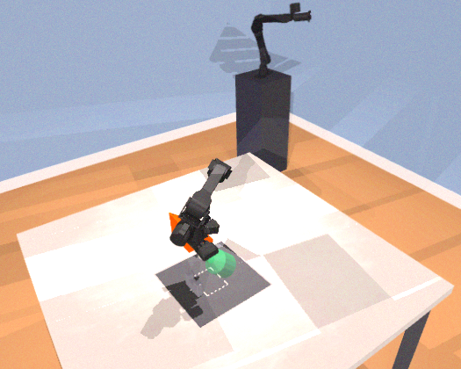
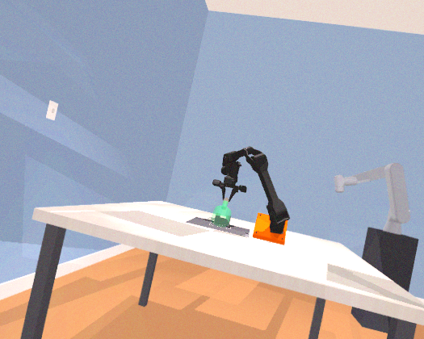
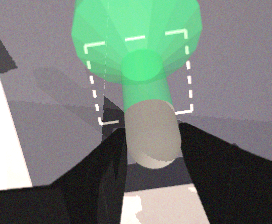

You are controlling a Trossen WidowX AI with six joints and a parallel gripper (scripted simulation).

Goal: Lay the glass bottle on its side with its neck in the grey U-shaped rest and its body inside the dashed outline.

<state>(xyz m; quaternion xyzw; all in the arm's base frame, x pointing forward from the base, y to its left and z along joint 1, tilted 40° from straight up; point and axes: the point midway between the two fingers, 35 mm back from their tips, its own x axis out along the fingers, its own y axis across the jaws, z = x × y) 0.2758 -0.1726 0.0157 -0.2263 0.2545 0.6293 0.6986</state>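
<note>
The green glass bottle is 3 cm to the left of my gripper tip and 3 cm below it. Round my gripper tip: dark grey mat: 14 cm below, 3 cm to the left.
</note>
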